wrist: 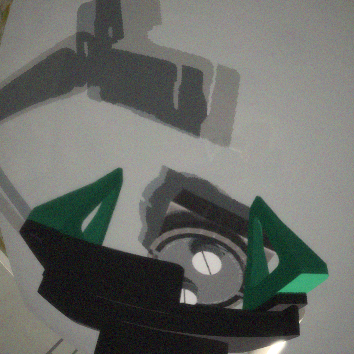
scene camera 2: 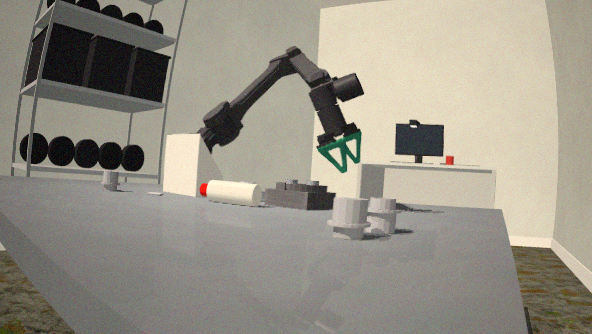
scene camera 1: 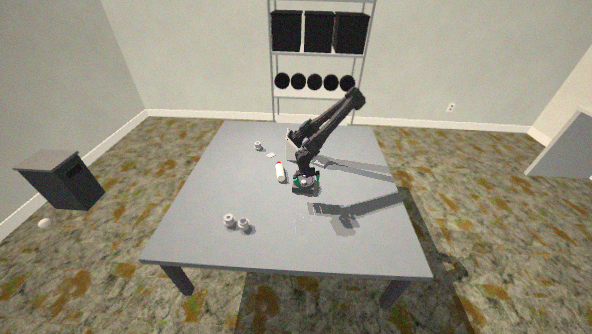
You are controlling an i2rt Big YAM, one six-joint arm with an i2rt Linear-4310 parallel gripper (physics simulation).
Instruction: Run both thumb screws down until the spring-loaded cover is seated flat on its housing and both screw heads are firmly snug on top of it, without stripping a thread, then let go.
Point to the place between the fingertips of my gripper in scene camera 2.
351, 167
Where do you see a white cylinder with red cap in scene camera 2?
246, 194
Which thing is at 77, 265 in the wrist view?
My gripper.
